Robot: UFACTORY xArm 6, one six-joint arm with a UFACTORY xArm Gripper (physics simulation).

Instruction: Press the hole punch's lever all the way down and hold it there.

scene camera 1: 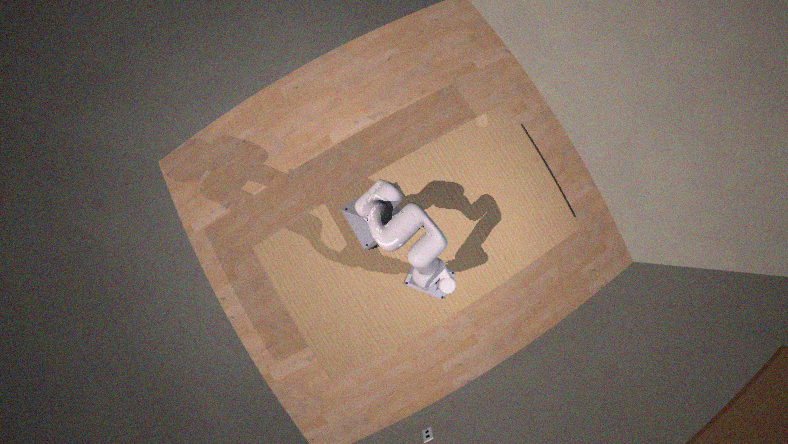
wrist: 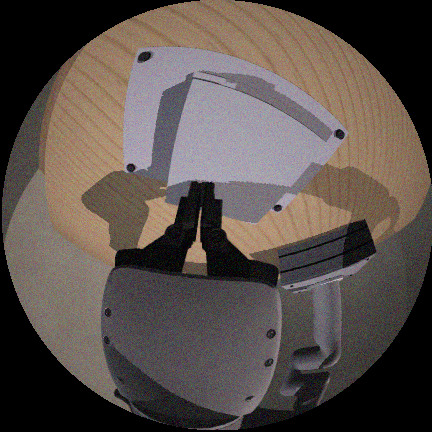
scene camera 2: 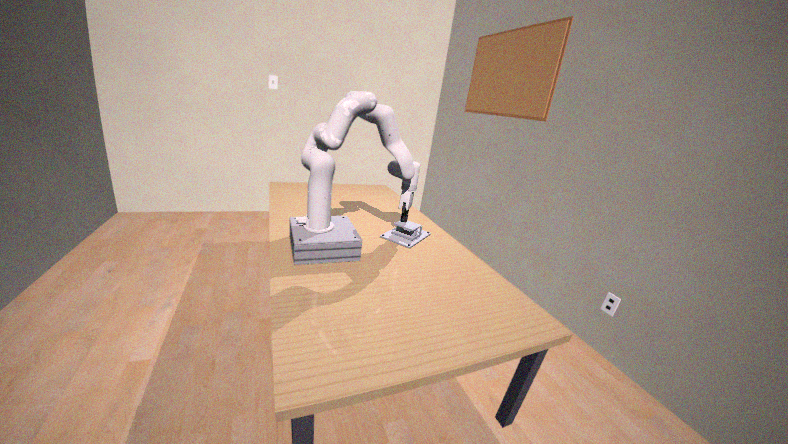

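Pixels of known places: gripper, between the fingertips: (wrist: 202, 194) (scene camera 2: 403, 221); arm's base, origin of its link: (wrist: 324, 281) (scene camera 2: 318, 226).
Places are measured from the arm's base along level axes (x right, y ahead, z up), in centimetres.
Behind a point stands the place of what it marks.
Observation:
The hole punch stands on the table as a pale grey base plate (scene camera 1: 424, 289) (scene camera 2: 392, 238) {y 35.5, x -8.3, z -8.5 cm} (wrist: 139, 110) {y 52.0, x -20.3, z -8.5 cm} with dark screws at its corners. Its wide, flat lever (scene camera 2: 408, 225) {y 43.8, x -11.8, z -2.8 cm} (wrist: 240, 135) {y 46.6, x -12.2, z -2.9 cm} sits above the plate and looks close to level in scene camera 2. My gripper (scene camera 2: 404, 219) {y 42.8, x -17.1, z -2.9 cm} (wrist: 202, 194) {y 42.8, x -17.1, z -2.9 cm} is shut, with nothing seen between the black fingers. It points down, and its tips meet the lever's near edge in the wrist view. How far the lever is down is too small to tell. In scene camera 1 the arm hides the fingers and most of the lever.
The robot's grey base box (scene camera 1: 357, 225) {y 3.2, x 10.6, z -0.1 cm} (scene camera 2: 326, 249) {y 3.0, x 13.9, z -3.4 cm} (wrist: 320, 255) {y 14.8, x -3.2, z -4.6 cm} stands on the wooden table (scene camera 1: 352, 319) {y 49.6, x 34.7, z -9.3 cm} (scene camera 2: 419, 308) {y 32.0, x 43.5, z -9.3 cm} (wrist: 95, 110) {y 57.0, x -25.8, z -9.3 cm}, beside the hole punch. The table's long edge runs behind the punch in scene camera 2, near the wall with the cork board (scene camera 2: 518, 71).

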